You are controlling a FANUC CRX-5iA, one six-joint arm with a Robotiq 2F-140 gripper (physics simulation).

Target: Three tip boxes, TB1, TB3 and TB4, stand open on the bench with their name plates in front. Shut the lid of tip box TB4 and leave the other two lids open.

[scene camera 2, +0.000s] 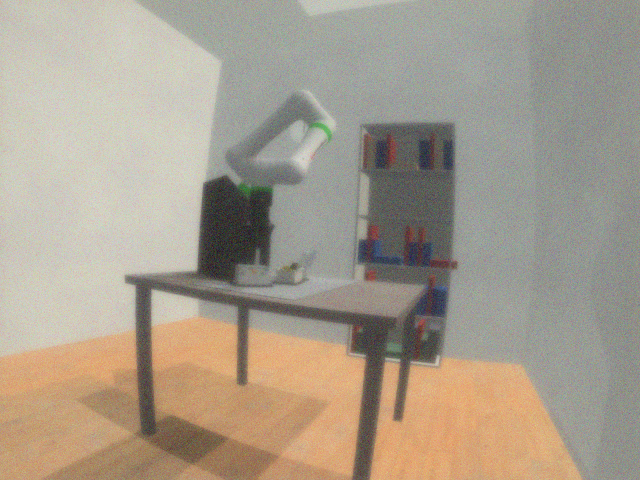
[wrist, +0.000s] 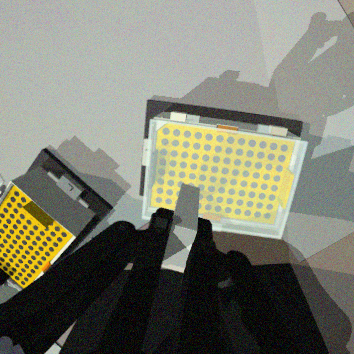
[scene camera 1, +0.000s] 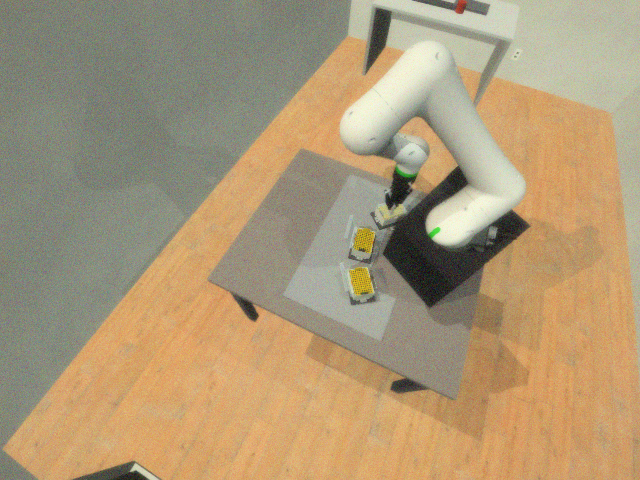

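Seen in the pictures: gripper, fingertip midpoint: (scene camera 2: 256, 265) (wrist: 185, 201) (scene camera 1: 389, 212); arm's base, link origin: (scene camera 2: 236, 206).
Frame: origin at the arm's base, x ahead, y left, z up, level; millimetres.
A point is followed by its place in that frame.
Note:
Three tip boxes stand on the bench. The far one (scene camera 1: 388, 213) (scene camera 2: 253, 275) {x 277, y -228, z -292 mm} (wrist: 225, 172) {x 252, y -206, z -258 mm} has its clear lid down over the pale yellow tips; whether it is fully latched cannot be told. The middle box (scene camera 1: 363, 240) {x 304, y 21, z -280 mm} (scene camera 2: 290, 274) (wrist: 37, 237) {x 293, y -3, z -279 mm} has its lid raised. The near box (scene camera 1: 360, 282) {x 237, y 217, z -279 mm} in scene camera 1 also has its lid raised. Their name plates are not readable. My gripper (scene camera 1: 391, 206) {x 249, y -166, z -259 mm} (scene camera 2: 256, 262) {x 249, y -166, z -259 mm} (wrist: 185, 201) {x 249, y -166, z -259 mm} is shut and empty, fingertips pointing down at the far box's lid, right at or just above it; contact cannot be told.
The boxes stand on a light grey mat (scene camera 1: 320, 279) {x 402, y 260, z -336 mm} on the brown bench (scene camera 1: 268, 227) {x 750, y 134, z -339 mm}. The black mounting block (scene camera 1: 429, 273) {x 11, y 117, z -150 mm} of the arm stands close beside the boxes. A bookshelf (scene camera 2: 453, 206) and a white side table (scene camera 1: 439, 20) stand away from the bench.

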